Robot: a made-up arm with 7 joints. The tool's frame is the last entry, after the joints. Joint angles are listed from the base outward.
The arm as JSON. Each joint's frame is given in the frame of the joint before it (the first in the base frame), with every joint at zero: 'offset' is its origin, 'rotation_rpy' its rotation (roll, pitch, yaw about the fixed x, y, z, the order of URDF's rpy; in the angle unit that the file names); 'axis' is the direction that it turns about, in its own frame. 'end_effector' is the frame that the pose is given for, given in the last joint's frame.
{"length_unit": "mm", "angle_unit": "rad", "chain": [
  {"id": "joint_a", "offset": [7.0, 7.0, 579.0], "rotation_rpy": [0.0, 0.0, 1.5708], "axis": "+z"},
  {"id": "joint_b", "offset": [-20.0, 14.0, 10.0], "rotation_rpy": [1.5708, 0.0, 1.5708], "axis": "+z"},
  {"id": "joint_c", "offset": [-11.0, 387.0, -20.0], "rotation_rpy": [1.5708, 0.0, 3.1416], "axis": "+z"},
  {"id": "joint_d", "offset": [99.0, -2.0, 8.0], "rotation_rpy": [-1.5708, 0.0, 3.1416], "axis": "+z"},
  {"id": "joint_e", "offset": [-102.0, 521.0, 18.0], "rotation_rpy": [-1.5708, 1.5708, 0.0], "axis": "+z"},
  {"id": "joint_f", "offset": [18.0, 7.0, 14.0], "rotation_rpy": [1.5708, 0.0, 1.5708], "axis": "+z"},
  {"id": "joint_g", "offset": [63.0, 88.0, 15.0], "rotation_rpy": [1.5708, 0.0, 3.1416], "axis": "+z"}
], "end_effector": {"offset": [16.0, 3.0, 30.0], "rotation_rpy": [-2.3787, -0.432, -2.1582]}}
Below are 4 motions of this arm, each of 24 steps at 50 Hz.
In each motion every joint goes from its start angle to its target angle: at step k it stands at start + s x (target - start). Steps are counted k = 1, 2, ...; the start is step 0. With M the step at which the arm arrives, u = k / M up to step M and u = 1 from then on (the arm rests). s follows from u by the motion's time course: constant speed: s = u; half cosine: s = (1 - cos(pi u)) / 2; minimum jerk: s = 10 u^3 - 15 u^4 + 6 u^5.
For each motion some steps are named. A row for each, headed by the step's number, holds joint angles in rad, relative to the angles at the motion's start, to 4 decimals.
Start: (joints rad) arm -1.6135 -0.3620 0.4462 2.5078 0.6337 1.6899 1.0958
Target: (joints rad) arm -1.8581 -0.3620 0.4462 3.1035 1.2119 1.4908 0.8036
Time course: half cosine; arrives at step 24
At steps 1, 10, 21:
1: -0.0010 0.0000 0.0000 0.0025 0.0025 -0.0009 -0.0012
10: -0.0906 0.0000 0.0000 0.2208 0.2143 -0.0738 -0.1083
21: -0.2353 0.0000 0.0000 0.5730 0.5562 -0.1915 -0.2811

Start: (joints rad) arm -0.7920 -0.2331 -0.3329 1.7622 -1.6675 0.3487 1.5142
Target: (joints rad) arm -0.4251 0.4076 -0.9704 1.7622 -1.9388 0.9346 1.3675
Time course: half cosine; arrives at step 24
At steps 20, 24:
20: 0.3423 0.5978 -0.5948 0.0000 -0.2531 0.5467 -0.1369
24: 0.3669 0.6407 -0.6375 0.0000 -0.2713 0.5859 -0.1467

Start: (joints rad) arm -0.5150 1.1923 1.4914 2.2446 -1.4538 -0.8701 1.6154
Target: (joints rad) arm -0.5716 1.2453 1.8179 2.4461 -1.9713 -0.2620 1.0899
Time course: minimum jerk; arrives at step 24
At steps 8, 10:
8: -0.0119 0.0111 0.0685 0.0423 -0.1086 0.1276 -0.1103
10: -0.0196 0.0184 0.1132 0.0698 -0.1794 0.2108 -0.1821

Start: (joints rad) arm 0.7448 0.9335 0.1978 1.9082 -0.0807 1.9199 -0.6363
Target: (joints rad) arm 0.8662 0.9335 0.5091 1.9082 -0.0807 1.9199 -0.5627
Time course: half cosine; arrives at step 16
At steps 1, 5, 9, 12, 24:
1: 0.0012 0.0000 0.0030 0.0000 0.0000 0.0000 0.0007
5: 0.0270 0.0000 0.0692 0.0000 0.0000 0.0000 0.0164
9: 0.0725 0.0000 0.1860 0.0000 0.0000 0.0000 0.0440
12: 0.1036 0.0000 0.2657 0.0000 0.0000 0.0000 0.0628
24: 0.1214 0.0000 0.3113 0.0000 0.0000 0.0000 0.0736

